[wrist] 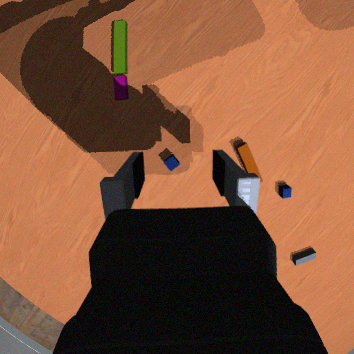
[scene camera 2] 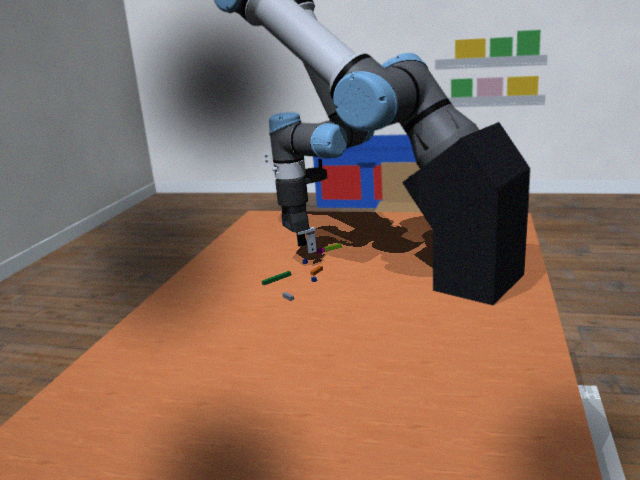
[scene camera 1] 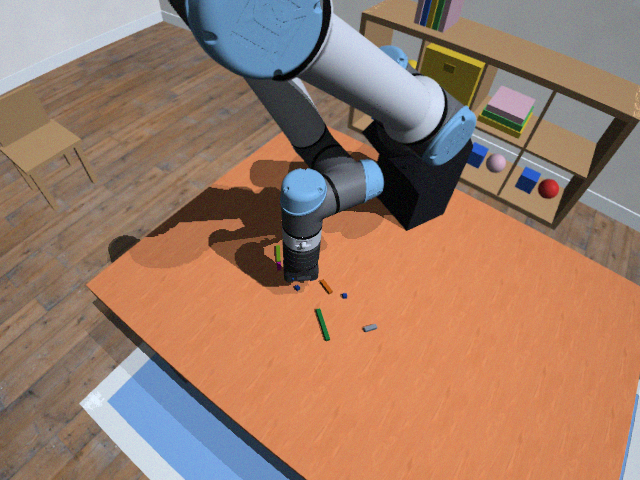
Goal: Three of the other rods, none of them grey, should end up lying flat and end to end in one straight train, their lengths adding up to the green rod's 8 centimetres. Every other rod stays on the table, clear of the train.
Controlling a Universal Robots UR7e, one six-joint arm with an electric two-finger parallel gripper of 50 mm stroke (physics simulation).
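Where they show: gripper, fingertip midpoint: point(wrist: 177, 164) point(scene camera 2: 307, 248) point(scene camera 1: 299, 277); arm's base at its link origin: point(scene camera 2: 450, 151).
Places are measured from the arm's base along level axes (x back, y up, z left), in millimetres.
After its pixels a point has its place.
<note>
A lime rod point(scene camera 1: 278, 253) @(x -285, y -287, z -208 mm) point(scene camera 2: 333, 247) @(x -281, y -290, z -204 mm) point(wrist: 120, 47) @(x -284, y -286, z -207 mm) and a magenta rod point(scene camera 1: 279, 266) @(x -319, y -286, z -187 mm) point(scene camera 2: 321, 250) @(x -313, y -289, z -185 mm) point(wrist: 121, 88) @(x -316, y -286, z -187 mm) lie flat in line, end to end, with hardly any gap visible. My gripper point(scene camera 2: 306, 244) @(x -344, y -256, z -118 mm) point(wrist: 177, 164) @(x -344, y -256, z -118 mm) is open and empty, above a small blue rod point(scene camera 1: 296, 287) @(x -355, y -286, z -121 mm) point(scene camera 2: 305, 261) @(x -351, y -289, z -114 mm) point(wrist: 171, 162) @(x -352, y -286, z -119 mm), which shows between the fingers in the wrist view and sits turned to them. In scene camera 1 the fingertips are hidden. An orange rod point(scene camera 1: 325, 286) @(x -321, y -287, z -58 mm) point(scene camera 2: 316, 270) @(x -319, y -288, z -51 mm) point(wrist: 249, 162) @(x -317, y -286, z -59 mm) and a second blue rod point(scene camera 1: 344, 295) @(x -324, y -287, z -6 mm) point(scene camera 2: 313, 279) @(x -323, y -289, z 0 mm) point(wrist: 285, 191) @(x -322, y -286, z -8 mm) lie apart to the right in the wrist view.
The green rod point(scene camera 1: 322, 324) @(x -418, y -286, z -23 mm) point(scene camera 2: 276, 277) @(x -414, y -288, z -19 mm) and a grey rod point(scene camera 1: 369, 328) @(x -380, y -287, z 79 mm) point(scene camera 2: 287, 296) @(x -376, y -289, z 87 mm) point(wrist: 304, 256) @(x -374, y -287, z 77 mm) lie apart on the orange table point(scene camera 1: 465, 335) @(x -295, y -297, z 298 mm). The arm's black pedestal point(scene camera 1: 421, 191) @(x -49, y -138, z 76 mm) point(scene camera 2: 465, 227) @(x 11, y -133, z 120 mm) stands at the table's far side in scene camera 1.
</note>
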